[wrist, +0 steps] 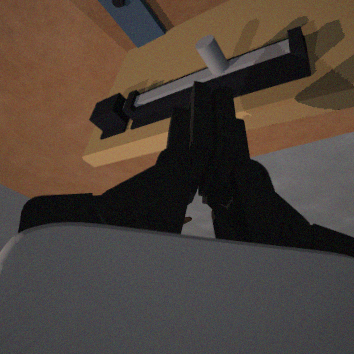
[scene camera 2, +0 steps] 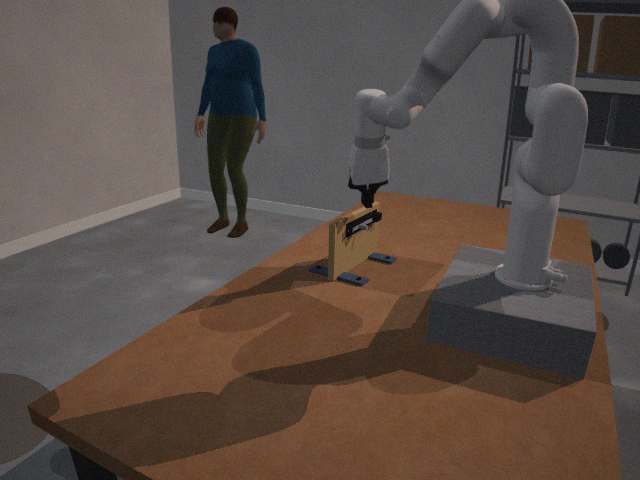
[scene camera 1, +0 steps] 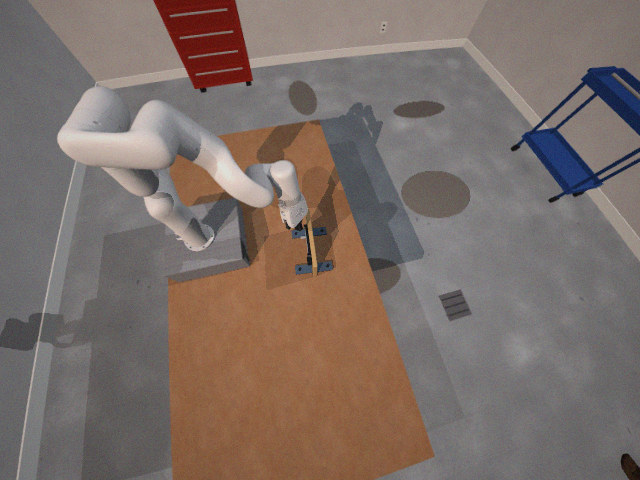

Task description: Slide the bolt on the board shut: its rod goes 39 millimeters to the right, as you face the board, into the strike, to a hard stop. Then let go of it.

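Pixels of known places: gripper, between the fingertips: (wrist: pixel 204 110) (scene camera 2: pixel 367 205) (scene camera 1: pixel 298 228); arm's base, origin of its link: (scene camera 2: pixel 523 277) (scene camera 1: pixel 200 237).
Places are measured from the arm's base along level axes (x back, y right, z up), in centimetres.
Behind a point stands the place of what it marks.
Observation:
The tan board (scene camera 1: pixel 314 260) {y 14.9, x -48.4, z 5.2 cm} (scene camera 2: pixel 356 254) {y 4.0, x -46.8, z -7.3 cm} (wrist: pixel 145 62) {y 12.9, x -47.4, z -6.0 cm} stands upright on the table. Its black bolt housing (wrist: pixel 272 71) {y -0.2, x -46.1, z 2.7 cm} carries a light grey rod (wrist: pixel 167 90) {y 7.4, x -45.8, z 2.1 cm} with a round grey knob (scene camera 2: pixel 363 227) {y 2.6, x -44.1, z 1.8 cm} (wrist: pixel 212 55) {y 3.0, x -44.1, z 2.3 cm} sticking out near mid-slot. The black strike (scene camera 1: pixel 309 259) {y 13.6, x -46.5, z 2.7 cm} (scene camera 2: pixel 378 216) {y 13.2, x -45.5, z 2.1 cm} (wrist: pixel 107 117) {y 13.5, x -46.1, z 2.7 cm} is at the board's right end, on the left in the wrist view. I cannot tell whether the rod's end is inside it. My gripper (scene camera 2: pixel 368 204) {y 2.3, x -43.0, z 8.2 cm} (wrist: pixel 204 110) {y 2.3, x -43.0, z 8.2 cm} is shut and empty, by the board's top edge; the knob shows beyond its fingertips, not between them.
Blue feet (scene camera 1: pixel 299 269) {y 14.0, x -41.7, z -9.9 cm} (scene camera 2: pixel 353 279) {y -5.1, x -41.7, z -10.3 cm} (wrist: pixel 135 22) {y 13.8, x -44.8, z -10.3 cm} support the board on the brown table (scene camera 1: pixel 289 387) {y 60.2, x -35.9, z -11.1 cm} (scene camera 2: pixel 465 413) {y -37.4, x 2.0, z -11.1 cm}. The arm stands on a grey block (scene camera 1: pixel 222 258) {y 10.1, x -10.7, z 0.5 cm} (scene camera 2: pixel 506 330) {y -17.7, x 2.0, z -4.3 cm}. A person (scene camera 2: pixel 232 77), a red cabinet (scene camera 1: pixel 209 43) and a blue cart (scene camera 1: pixel 560 160) are off the table.

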